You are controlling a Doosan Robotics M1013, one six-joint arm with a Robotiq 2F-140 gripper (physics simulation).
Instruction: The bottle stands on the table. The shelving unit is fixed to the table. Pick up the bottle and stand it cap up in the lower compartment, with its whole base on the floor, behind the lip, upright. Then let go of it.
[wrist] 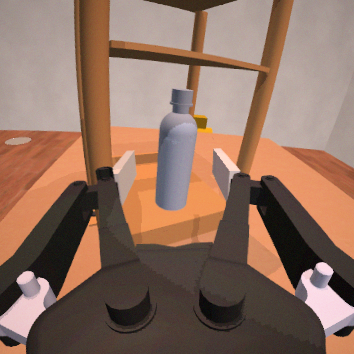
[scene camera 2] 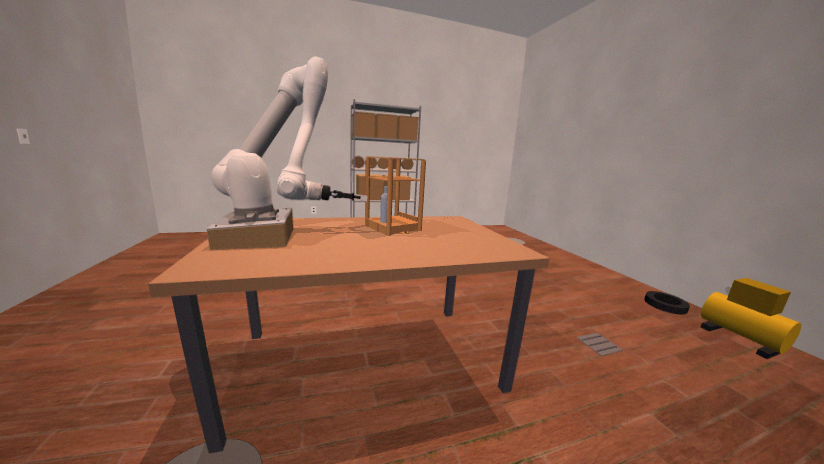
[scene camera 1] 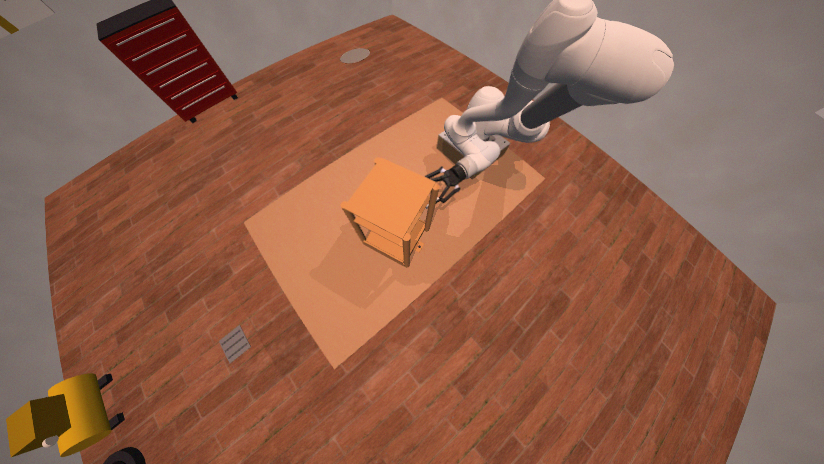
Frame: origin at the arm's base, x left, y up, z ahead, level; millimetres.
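Seen in the pictures: gripper, between the fingertips: (wrist: pixel 173 161) (scene camera 2: pixel 366 198); arm's base, origin of its link: (scene camera 2: pixel 255 217).
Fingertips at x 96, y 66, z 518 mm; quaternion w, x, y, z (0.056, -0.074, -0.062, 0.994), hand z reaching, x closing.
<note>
Pixels of each thing's top centre, then the offset from my fingertips to it. "*": a spot on its surface instead. Level surfaces: height alone.
- grey-blue bottle, centre of its top: (wrist: pixel 182 88) (scene camera 2: pixel 386 186) dx -21, dy +65, dz +100 mm
- orange-brown shelving unit, centre of its top: (scene camera 1: pixel 390 194) (scene camera 2: pixel 395 157) dx +1, dy +214, dz +149 mm
- front lip, a spot on its surface: (wrist: pixel 195 225) * dx -58, dy -140, dz +50 mm
- shelf board, a spot on its surface: (wrist: pixel 190 57) * dx -15, dy +102, dz +45 mm
- table, height of its surface: dy -166 mm
The grey-blue bottle (scene camera 2: pixel 384 207) (wrist: pixel 175 155) stands upright, cap up, in the lower compartment of the orange-brown shelving unit (scene camera 1: pixel 392 195) (scene camera 2: pixel 423 190) (wrist: pixel 95 75). Its base rests on the compartment's floor, behind the front lip (wrist: pixel 195 225). The bottle is hidden under the top board in scene camera 1. My gripper (scene camera 1: pixel 432 191) (scene camera 2: pixel 358 197) (wrist: pixel 173 161) is open and level, on the robot-base side of the unit. Its fingertips are back from the bottle and do not touch it; in the wrist view the bottle shows beyond and between them.
The unit's posts stand left and right of the bottle in the wrist view, with a shelf board (wrist: pixel 190 57) above it. The unit stands on the table (scene camera 1: pixel 334 334) (scene camera 2: pixel 345 259). The robot's base block (scene camera 2: pixel 247 236) is at the table's other end.
</note>
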